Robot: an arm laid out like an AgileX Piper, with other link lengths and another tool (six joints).
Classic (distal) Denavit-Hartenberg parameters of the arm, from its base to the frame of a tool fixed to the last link. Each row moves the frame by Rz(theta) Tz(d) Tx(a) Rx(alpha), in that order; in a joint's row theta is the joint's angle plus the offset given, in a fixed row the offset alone. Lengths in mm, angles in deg.
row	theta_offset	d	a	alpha
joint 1	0.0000	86.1	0.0	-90.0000
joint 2	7.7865	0.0	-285.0	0.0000
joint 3	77.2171	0.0	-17.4	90.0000
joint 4	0.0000	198.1	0.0	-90.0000
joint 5	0.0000	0.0	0.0	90.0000
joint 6	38.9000	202.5	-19.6	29.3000
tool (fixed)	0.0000	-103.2	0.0	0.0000
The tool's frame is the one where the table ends.
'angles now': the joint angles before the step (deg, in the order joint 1, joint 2, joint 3, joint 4, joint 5, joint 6). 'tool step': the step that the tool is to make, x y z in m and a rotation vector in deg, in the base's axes. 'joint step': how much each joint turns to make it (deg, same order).
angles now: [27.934 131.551 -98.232 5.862 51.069 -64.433]
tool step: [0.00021 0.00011 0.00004 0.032 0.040 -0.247]
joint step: [0.000 0.001 -0.001 0.000 0.000 0.252]
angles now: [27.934 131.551 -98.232 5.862 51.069 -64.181]
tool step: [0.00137 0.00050 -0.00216 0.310 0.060 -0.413]
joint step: [-0.088 0.393 -0.068 0.342 -0.430 0.125]
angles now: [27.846 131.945 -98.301 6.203 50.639 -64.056]
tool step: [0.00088 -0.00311 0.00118 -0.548 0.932 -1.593]
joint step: [-0.360 -0.231 -0.001 -0.452 1.189 1.589]
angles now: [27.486 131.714 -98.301 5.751 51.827 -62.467]
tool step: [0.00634 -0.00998 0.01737 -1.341 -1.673 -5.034]
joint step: [-0.886 -2.811 0.116 -3.452 1.489 5.919]
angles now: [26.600 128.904 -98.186 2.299 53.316 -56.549]
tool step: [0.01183 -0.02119 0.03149 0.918 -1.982 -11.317]
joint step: [-2.648 -4.982 1.021 -2.298 1.615 9.845]
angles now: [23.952 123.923 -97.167 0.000 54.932 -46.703]
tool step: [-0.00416 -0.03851 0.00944 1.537 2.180 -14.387]
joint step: [-4.385 -6.332 9.711 0.000 -1.922 10.249]
